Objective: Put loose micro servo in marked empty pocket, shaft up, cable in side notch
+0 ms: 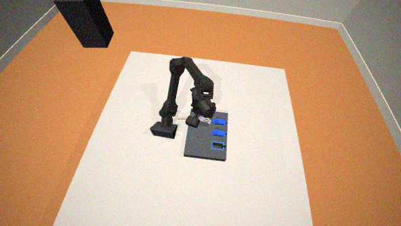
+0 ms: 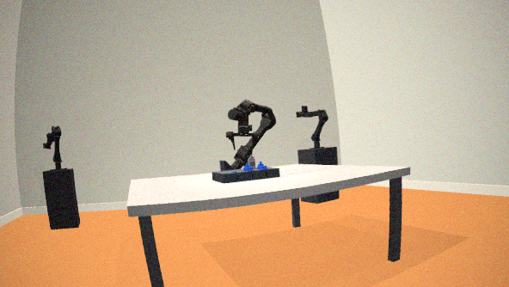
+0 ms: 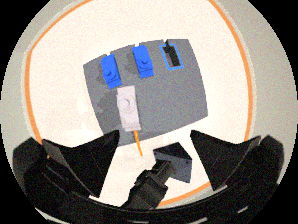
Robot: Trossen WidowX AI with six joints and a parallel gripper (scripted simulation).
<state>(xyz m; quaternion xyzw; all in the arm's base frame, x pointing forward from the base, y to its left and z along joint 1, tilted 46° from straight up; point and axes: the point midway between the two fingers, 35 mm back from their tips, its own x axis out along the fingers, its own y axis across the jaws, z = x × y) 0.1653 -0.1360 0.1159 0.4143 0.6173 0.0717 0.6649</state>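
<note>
Right now my gripper tip is 1 cm short of the dark grey deck, 2 cm to the left of it and 13 cm above it.
</note>
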